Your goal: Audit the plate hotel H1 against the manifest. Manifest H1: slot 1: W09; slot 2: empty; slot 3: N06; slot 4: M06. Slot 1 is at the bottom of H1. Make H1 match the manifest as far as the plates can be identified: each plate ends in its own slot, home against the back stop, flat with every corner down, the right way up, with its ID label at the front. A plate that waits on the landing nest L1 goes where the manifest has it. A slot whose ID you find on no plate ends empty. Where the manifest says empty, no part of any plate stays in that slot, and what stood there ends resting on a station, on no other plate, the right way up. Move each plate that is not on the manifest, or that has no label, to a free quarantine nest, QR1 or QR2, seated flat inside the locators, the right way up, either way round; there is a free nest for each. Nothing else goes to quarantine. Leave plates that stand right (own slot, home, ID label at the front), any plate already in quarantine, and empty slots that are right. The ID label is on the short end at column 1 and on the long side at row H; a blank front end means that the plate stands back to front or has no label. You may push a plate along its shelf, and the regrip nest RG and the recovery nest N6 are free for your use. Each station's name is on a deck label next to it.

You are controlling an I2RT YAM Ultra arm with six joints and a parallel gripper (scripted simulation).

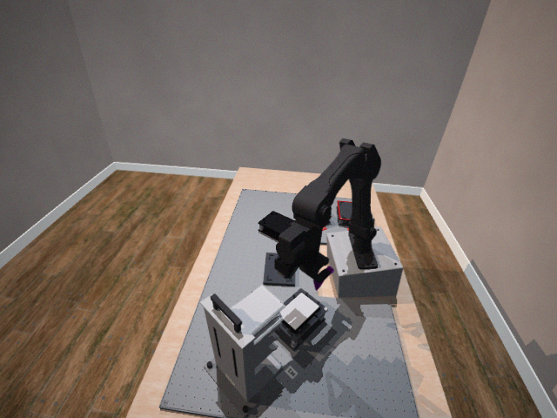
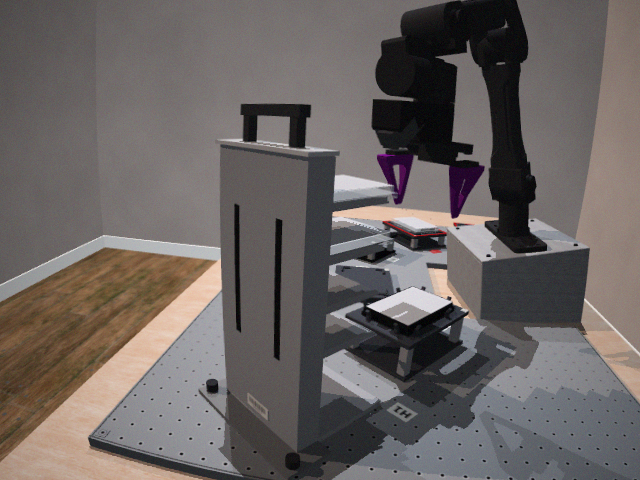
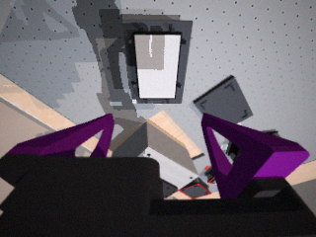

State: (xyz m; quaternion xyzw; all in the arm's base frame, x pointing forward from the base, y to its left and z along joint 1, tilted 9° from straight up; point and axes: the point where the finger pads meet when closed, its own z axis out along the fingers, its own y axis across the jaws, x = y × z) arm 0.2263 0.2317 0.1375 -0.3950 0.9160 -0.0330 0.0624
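Now: hand 160 mm above the dark plate and 10 mm to the right of it. Round my hand: plate hotel H1 (200 mm to the left, 190 mm ahead, 70 mm below); black raised nest (470 mm to the right, 180 mm below, 70 mm ahead); h1 deck label (230 mm below, 170 mm to the left, 30 mm ahead).
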